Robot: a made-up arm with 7 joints.
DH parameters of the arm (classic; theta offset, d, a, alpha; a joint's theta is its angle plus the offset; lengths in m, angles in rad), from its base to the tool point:
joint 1: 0 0.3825 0.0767 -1.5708
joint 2: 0 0.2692 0.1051 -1.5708
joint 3: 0 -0.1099 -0.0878 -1.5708
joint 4: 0 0.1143 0.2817 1.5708
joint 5: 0 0.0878 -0.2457 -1.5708
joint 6: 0 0.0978 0.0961 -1.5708
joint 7: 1.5 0 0.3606 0
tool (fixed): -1.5 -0.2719 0 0
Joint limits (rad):
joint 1: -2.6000..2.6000
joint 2: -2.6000..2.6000
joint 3: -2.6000..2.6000
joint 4: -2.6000..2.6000
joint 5: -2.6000..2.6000
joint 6: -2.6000..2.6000
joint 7: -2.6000..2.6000
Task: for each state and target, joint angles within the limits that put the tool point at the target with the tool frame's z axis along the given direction. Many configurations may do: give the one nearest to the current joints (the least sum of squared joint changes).
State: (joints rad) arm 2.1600 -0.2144 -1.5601 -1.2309 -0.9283 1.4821 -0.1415
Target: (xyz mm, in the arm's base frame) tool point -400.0 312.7 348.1 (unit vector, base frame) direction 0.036 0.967 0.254
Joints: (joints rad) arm 1.4353 -0.0691 -1.7572 -1.7888 -1.4053 1.6974 -0.6179
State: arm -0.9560 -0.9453 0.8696 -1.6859 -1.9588 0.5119 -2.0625
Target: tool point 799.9 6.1 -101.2 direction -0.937 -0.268 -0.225
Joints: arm -1.2001 -0.4454 1.4417 -1.7742 -1.4758 0.3074 -2.5789
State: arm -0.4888 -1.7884 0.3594 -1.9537 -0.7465 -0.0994 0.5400
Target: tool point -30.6 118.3 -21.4 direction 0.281 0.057 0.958
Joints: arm -0.8758 -1.9626 0.1332 -1.8659 -0.9839 -0.4481 0.3097
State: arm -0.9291 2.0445 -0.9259 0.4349 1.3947 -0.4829 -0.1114
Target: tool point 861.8 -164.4 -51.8 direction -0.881 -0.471 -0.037
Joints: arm -1.1812 1.5590 -1.0041 1.1606 1.9628 -0.6591 -0.5520
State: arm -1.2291 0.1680 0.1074 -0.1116 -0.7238 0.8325 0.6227
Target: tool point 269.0 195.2 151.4 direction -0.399 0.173 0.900
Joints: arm -0.8919 0.1765 0.5512 -0.3775 -0.6247 0.8876 0.6666
